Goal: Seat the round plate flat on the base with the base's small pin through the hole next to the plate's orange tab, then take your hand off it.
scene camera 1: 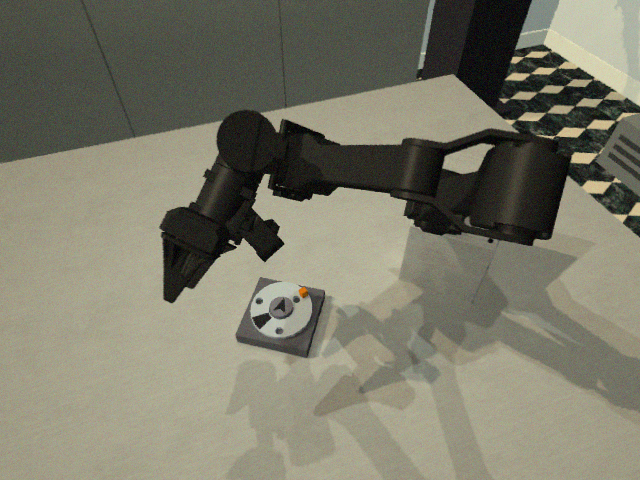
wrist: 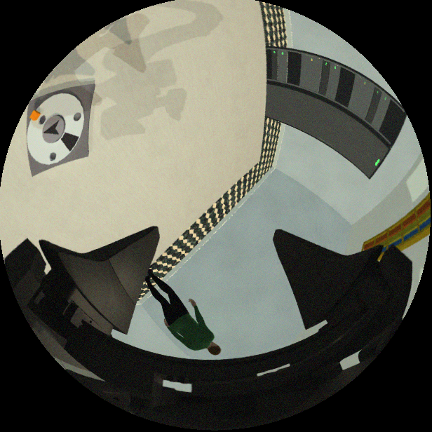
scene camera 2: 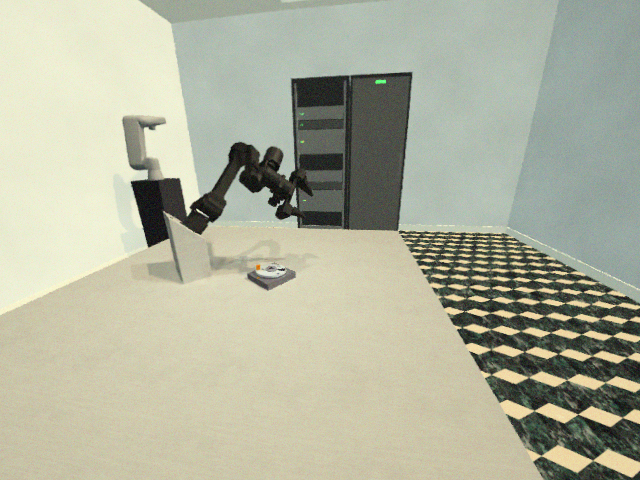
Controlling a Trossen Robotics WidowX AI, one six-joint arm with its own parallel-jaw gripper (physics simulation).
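Where they show: gripper, fingertip midpoint: (scene camera 1: 179,294) (scene camera 2: 309,206); arm's base, link origin: (scene camera 2: 190,229).
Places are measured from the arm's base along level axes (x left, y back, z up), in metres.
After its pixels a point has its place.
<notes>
The round white plate (scene camera 1: 297,321) @(y -0.272, x 0.035, z -0.147 m) (scene camera 2: 265,274) @(y -0.286, x -0.044, z -0.143 m) (wrist: 39,140) lies on the square dark grey base (scene camera 1: 302,344) @(y -0.276, x 0.073, z -0.158 m) (scene camera 2: 268,284) @(y -0.308, x -0.080, z -0.160 m) (wrist: 82,150), around its central hub (scene camera 1: 279,313) @(y -0.297, x 0.014, z -0.140 m). It looks about level; whether it is fully down is too fine to tell. Its orange tab (scene camera 1: 303,292) @(y -0.248, x -0.004, z -0.128 m) (scene camera 2: 257,267) @(y -0.246, x -0.014, z -0.133 m) (wrist: 35,115) stands beside a round hole near one corner of the base. Two more round holes and a dark wedge-shaped opening show. I cannot make out the small pin in any hole. My gripper (scene camera 1: 180,293) @(y -0.423, x 0.081, z 0.071 m) (scene camera 2: 307,205) @(y -0.423, x 0.081, z 0.071 m) (wrist: 217,234) is open and empty, high above the table and away from the plate.
The base rests on the pale table (scene camera 1: 129,387) @(y -0.554, x 0.038, z -0.182 m) (scene camera 2: 310,372) @(y -0.503, x -0.381, z -0.182 m) (wrist: 200,125). The arm's grey mount (scene camera 2: 191,253) @(y -0.021, x -0.048, z -0.075 m) stands near the base. Dark server cabinets (scene camera 2: 379,155) (wrist: 325,120) stand beyond the table, and a person in green (wrist: 190,332) stands beyond its edge.
</notes>
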